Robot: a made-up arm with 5 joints.
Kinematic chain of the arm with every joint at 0, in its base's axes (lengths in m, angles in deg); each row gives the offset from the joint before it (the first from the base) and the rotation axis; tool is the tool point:
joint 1: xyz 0 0 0.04 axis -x
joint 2: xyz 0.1 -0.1 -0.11 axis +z
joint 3: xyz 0 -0.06 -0.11 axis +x
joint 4: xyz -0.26 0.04 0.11 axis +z
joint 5: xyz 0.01 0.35 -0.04 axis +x
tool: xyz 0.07 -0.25 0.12
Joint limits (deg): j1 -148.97..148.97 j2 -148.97..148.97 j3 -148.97..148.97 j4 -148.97..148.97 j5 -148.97..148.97
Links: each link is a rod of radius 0.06 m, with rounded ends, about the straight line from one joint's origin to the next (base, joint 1, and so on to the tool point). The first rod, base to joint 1, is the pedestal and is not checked.
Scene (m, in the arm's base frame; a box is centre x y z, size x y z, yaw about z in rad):
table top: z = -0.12
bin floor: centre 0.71 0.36 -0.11 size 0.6 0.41 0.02 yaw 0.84
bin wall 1: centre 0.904 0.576 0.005 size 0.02 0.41 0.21 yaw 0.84
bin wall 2: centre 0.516 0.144 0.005 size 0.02 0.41 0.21 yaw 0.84
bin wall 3: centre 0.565 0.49 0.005 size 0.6 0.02 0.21 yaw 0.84
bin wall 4: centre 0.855 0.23 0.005 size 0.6 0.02 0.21 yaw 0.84
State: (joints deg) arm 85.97 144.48 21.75 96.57 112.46
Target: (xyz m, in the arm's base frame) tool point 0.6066 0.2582 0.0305
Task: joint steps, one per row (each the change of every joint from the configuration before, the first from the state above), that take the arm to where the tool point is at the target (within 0.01 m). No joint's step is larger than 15 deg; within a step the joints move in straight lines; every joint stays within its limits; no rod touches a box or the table.
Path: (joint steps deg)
1: 2.39 -4.71 0.41 -0.58 -13.87
2: 2.40 -4.71 0.42 -0.58 -13.87
3: 2.39 -4.71 0.41 -0.59 -13.87
4: 2.39 -4.71 0.41 -0.58 -13.87
5: 2.39 -4.72 0.42 -0.58 -13.87
6: 2.40 -4.71 0.41 -0.58 -13.88
7: 2.39 -4.71 0.42 -0.58 -13.87
8: 2.39 -4.71 0.41 -0.59 -13.87
9: 10.97 10.55 4.62 -3.68 -11.63
10: 10.96 10.54 4.62 -3.69 -11.64
11: 10.97 10.55 4.63 -3.69 -11.63
12: 10.96 10.54 4.62 -3.68 -11.64

